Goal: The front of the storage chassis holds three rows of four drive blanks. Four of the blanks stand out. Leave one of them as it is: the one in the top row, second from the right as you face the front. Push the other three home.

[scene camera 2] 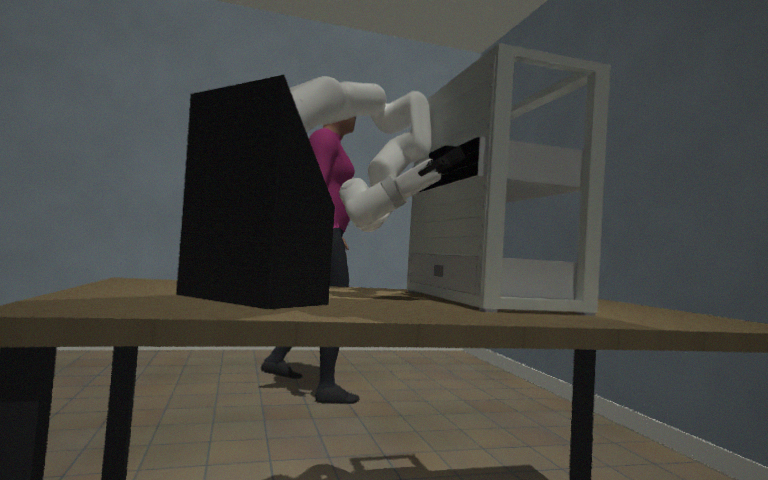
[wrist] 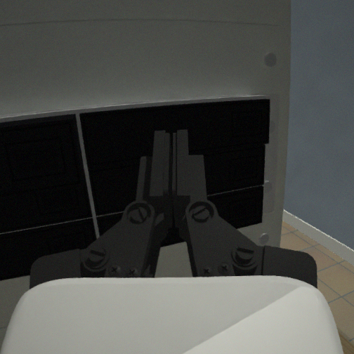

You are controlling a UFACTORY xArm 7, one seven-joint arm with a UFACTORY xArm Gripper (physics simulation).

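Where they show: gripper, fingertip midpoint: (scene camera 2: 462, 152); arm's base, link origin: (scene camera 2: 249, 142).
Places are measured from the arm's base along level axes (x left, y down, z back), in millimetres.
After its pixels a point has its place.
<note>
The storage chassis shows its black front in the rack, as a dark band in the scene view and close up in the wrist view. In the wrist view, the top-row blank at the right end (wrist: 245, 117) has its right edge a little beyond the edge of the blank below it (wrist: 245, 165), and looks further out. A bottom-row blank (wrist: 245, 205) lies under them. Another dark blank (wrist: 37, 155) shows left of a pale upright gap. My gripper (wrist: 172, 149) is shut and empty, its tips over the dark right-hand blanks; contact cannot be told. The left part of the front is out of view.
A white rack (scene camera 2: 597, 169) {z -770, x 168, y -10 mm} stands on the wooden table (scene camera 2: 396, 333) {z -343, x -208, y 345 mm}, with pale panels above and below the dark front. A large black block (scene camera 2: 249, 198) {z -48, x -110, y 129 mm} stands at the left, hiding the arm's base. A person in pink (scene camera 2: 331, 152) stands behind the arm.
</note>
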